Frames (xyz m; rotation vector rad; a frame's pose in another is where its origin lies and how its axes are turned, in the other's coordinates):
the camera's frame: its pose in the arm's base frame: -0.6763 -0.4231 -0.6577 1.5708 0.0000 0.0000
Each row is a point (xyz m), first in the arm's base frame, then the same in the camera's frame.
Working: the arm's base frame: its pose in the camera's frame: 0.6763 0.6577 -0.4231 -1.5708 0.0000 0.0000

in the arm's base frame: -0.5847 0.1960 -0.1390
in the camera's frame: 0.0916 0.5187 -0.6191
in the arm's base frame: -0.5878 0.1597 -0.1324
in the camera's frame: 0.0885 0.5253 -0.5828
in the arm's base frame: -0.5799 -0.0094 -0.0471
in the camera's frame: 0.0964 0.6106 -0.4137
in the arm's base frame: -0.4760 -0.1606 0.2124
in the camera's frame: 0.2003 0.8701 -0.2625
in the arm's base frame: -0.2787 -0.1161 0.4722
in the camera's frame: 0.3976 1.1299 -0.3070
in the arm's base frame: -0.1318 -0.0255 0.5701
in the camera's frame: 0.5445 1.2278 -0.3976
